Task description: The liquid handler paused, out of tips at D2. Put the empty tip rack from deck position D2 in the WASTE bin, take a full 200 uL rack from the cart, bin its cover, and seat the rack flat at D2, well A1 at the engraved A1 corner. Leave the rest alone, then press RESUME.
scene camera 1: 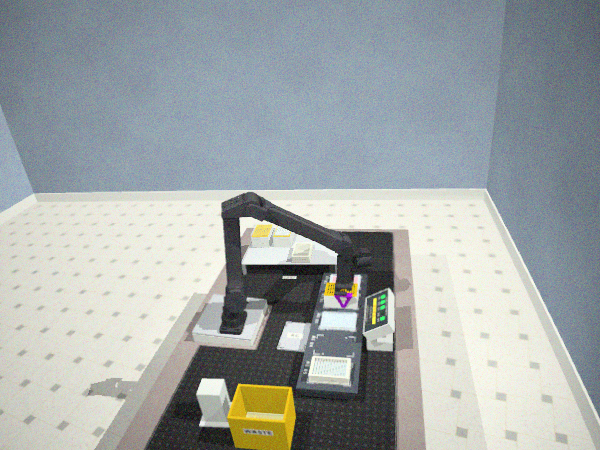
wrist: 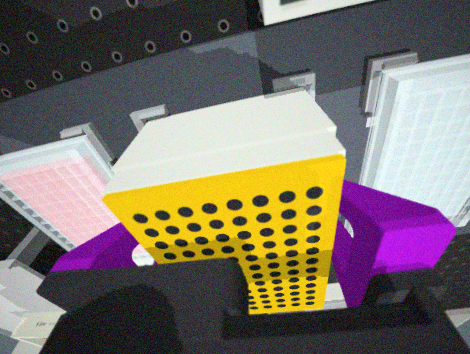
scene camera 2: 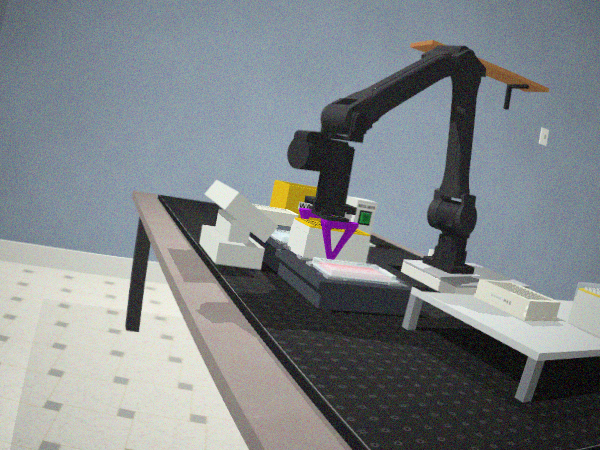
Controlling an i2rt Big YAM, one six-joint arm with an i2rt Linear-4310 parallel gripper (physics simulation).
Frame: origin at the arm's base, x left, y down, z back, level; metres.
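Seen in the pictures: gripper, fingertip midpoint: [scene camera 1: 344, 300] [scene camera 2: 321, 253]; arm's base, origin of the base link: [scene camera 1: 233, 323] [scene camera 2: 447, 267].
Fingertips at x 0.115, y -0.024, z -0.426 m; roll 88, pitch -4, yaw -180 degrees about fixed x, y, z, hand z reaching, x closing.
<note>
Offsets run from my fingertips to a thing's top centre. "*": to the spot under its first point.
The empty tip rack, white with a yellow top and open dark wells [scene camera 1: 330, 290] [scene camera 2: 305, 239] [wrist: 230, 185], stands upright on the dark deck [scene camera 1: 307, 380] [scene camera 2: 360, 297], between a pink plate and a pale blue plate. My gripper [scene camera 1: 344, 291] [scene camera 2: 316, 249] [wrist: 241, 184] points down over it, its purple fingers shut on two opposite sides. The far finger is mostly hidden in both scene views. The yellow WASTE bin @[dx -0.559, dy -0.082, dz +0.220 m] [scene camera 1: 242, 436] [scene camera 2: 287, 194] has something pale inside. On the white cart @[dx +0.398, dy -0.013, dz +0.253 m] [scene camera 1: 262, 258] [scene camera 2: 490, 325] are a rack with a yellow top @[dx +0.469, dy -0.077, dz +0.413 m] [scene camera 1: 261, 234] and a white-topped rack @[dx +0.467, dy -0.077, dz +0.305 m] [scene camera 1: 282, 237].
A cream box @[dx +0.329, dy -0.038, dz +0.200 m] [scene camera 1: 302, 253] [scene camera 2: 515, 300] also lies on the cart. A panel with green buttons @[* dx -0.138, dy -0.067, dz -0.129 m] [scene camera 1: 379, 309] stands beside the deck. A white box with a green button @[dx -0.508, dy -0.077, dz +0.383 m] [scene camera 2: 365, 205] and a cream rack @[dx -0.369, dy -0.025, dz +0.038 m] [scene camera 1: 330, 369] stand further off. A pale flat plate @[dx -0.153, dy +0.039, dz +0.183 m] [scene camera 1: 292, 341] lies beside the deck.
</note>
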